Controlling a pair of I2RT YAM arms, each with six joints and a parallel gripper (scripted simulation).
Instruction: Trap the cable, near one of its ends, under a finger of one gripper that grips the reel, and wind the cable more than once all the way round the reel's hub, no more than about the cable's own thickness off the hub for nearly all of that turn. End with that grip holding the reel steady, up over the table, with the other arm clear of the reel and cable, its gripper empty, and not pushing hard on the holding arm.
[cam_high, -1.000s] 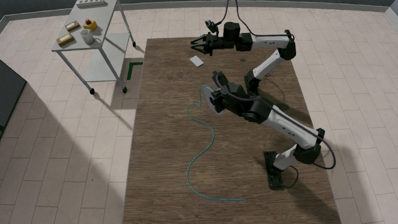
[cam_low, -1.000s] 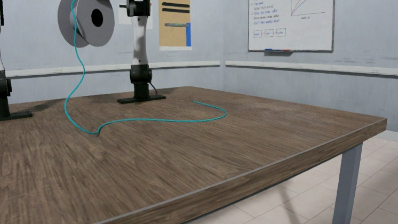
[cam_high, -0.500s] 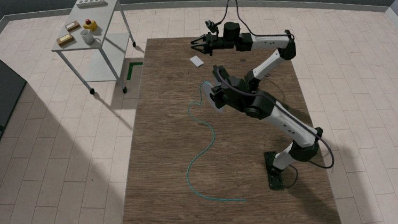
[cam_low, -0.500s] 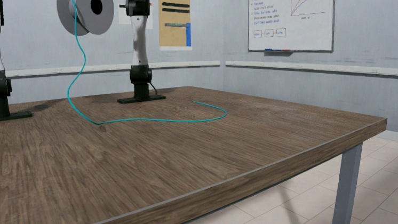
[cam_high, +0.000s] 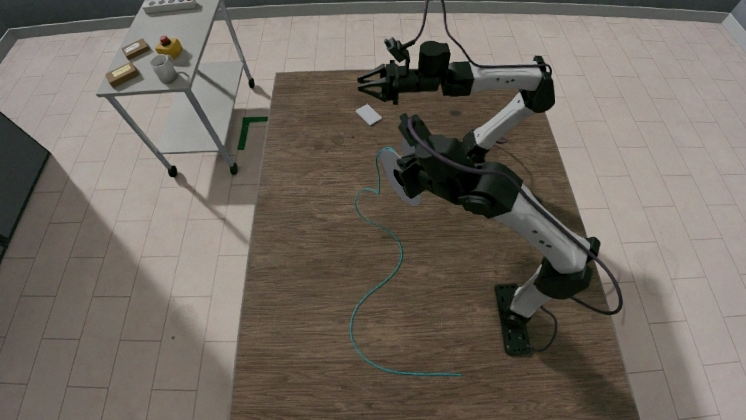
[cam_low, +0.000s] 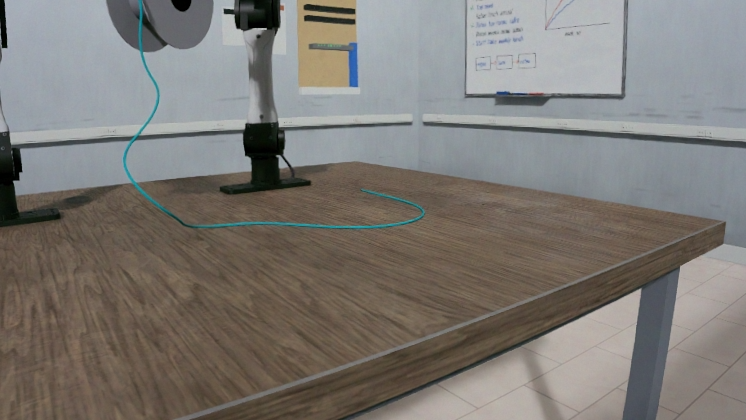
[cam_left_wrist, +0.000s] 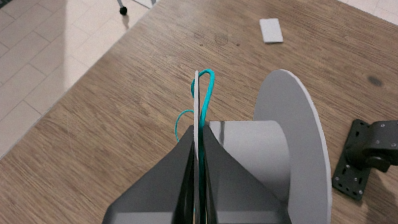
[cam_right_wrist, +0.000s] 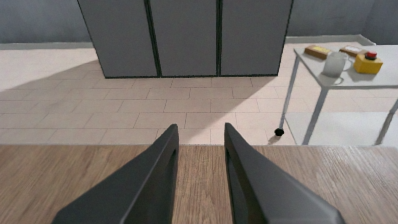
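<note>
My left hand is 60 mm above the grey reel, 30 mm past it and 10 mm to the left of it. Round my left hand: white card 510 mm to the right, 400 mm below, 30 mm ahead.
</note>
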